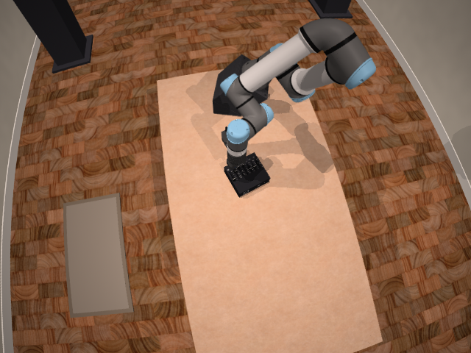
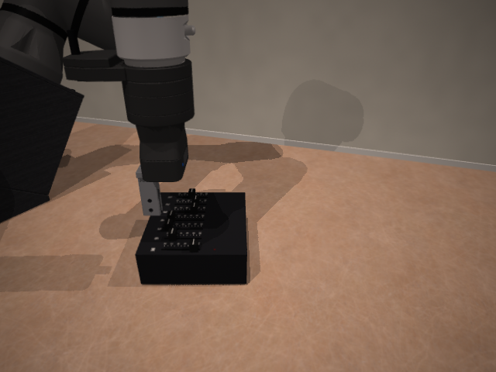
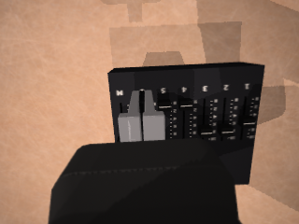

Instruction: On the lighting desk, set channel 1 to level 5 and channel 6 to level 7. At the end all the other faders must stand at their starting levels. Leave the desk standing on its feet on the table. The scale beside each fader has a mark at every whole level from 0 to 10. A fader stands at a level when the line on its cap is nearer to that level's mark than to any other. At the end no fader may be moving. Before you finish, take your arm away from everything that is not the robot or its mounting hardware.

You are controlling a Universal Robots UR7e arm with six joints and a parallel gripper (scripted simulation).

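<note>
My hand is 2 cm short of the channel 6 cap, 1 cm to the right of it and 5 cm above it. The rest, counted from my hand: channel 5 fader cap: 1 cm ahead, 2 cm to the left, 5 cm below; channel 4 fader cap: 5 cm to the left, 5 cm below; channel 3 fader cap: 3 cm ahead, 8 cm to the left, 5 cm below.
</note>
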